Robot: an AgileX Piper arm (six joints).
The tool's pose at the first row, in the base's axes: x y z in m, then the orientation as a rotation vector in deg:
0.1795 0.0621 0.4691 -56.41 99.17 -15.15
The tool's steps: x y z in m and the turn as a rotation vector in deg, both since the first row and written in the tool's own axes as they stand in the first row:
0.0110 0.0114 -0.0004 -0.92 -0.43 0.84
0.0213 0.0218 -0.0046 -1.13 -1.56 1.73
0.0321 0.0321 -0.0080 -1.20 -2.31 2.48
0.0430 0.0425 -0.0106 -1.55 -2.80 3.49
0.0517 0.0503 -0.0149 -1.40 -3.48 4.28
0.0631 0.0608 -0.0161 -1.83 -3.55 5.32
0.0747 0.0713 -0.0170 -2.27 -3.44 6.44
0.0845 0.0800 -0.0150 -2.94 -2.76 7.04
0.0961 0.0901 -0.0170 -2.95 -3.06 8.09
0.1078 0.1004 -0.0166 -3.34 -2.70 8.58
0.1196 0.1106 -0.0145 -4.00 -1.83 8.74
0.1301 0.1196 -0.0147 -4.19 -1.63 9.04
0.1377 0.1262 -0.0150 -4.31 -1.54 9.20
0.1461 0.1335 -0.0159 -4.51 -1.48 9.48
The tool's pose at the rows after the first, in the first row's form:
0.1728 0.0613 0.4548 -56.32 99.42 -13.60
0.1632 0.0593 0.4431 -55.65 98.84 -12.26
0.1544 0.0570 0.4308 -55.02 98.50 -11.32
0.1462 0.0550 0.4180 -54.35 98.59 -10.12
0.1380 0.0525 0.4090 -53.52 98.26 -9.39
0.1310 0.0506 0.3953 -52.90 98.75 -8.33
0.1242 0.0486 0.3813 -52.20 99.43 -7.29
0.1209 0.0476 0.3685 -52.15 100.48 -6.68
0.1133 0.0451 0.3552 -51.20 100.63 -5.85
0.1078 0.0433 0.3407 -51.03 101.26 -5.38
0.1037 0.0419 0.3256 -51.36 102.31 -5.15
0.0983 0.0399 0.3130 -51.22 102.66 -4.90
0.0943 0.0385 0.3039 -51.16 102.84 -4.74
0.0893 0.0369 0.2940 -51.05 103.06 -4.41

